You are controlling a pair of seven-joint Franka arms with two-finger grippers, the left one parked.
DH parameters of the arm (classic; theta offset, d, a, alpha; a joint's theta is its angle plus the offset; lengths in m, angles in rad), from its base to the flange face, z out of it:
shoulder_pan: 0 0.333 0 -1.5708
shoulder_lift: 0 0 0 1.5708
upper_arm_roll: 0 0.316 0.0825 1.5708
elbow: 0 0 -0.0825 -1.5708
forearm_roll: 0 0.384 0 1.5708
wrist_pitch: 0 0 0.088 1.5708
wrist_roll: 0 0.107 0 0
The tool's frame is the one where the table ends.
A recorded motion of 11 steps. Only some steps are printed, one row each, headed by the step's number.
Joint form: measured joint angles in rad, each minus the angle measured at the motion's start. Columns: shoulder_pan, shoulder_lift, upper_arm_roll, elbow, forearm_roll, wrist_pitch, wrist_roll.
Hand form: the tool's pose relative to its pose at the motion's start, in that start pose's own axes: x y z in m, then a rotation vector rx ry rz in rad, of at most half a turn. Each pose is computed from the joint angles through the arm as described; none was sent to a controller.
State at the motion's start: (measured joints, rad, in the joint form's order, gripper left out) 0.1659 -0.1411 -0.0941 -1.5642 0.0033 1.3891 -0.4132
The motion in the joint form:
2: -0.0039 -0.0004 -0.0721 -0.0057 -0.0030 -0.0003 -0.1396
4: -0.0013 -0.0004 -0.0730 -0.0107 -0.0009 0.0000 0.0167
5: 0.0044 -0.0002 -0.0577 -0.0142 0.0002 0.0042 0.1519
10: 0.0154 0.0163 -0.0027 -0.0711 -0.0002 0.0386 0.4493
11: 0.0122 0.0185 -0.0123 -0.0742 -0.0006 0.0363 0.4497
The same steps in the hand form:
2: -0.0177 0.0367 0.0025 0.0114 -0.0001 -0.0642
4: -0.0170 0.0359 0.0047 0.0153 -0.0044 0.0900
5: -0.0113 0.0263 0.0060 0.0130 -0.0057 0.2043
10: 0.0133 -0.0012 0.0370 0.0072 -0.0489 0.4371
11: 0.0111 0.0052 0.0396 0.0099 -0.0561 0.4502

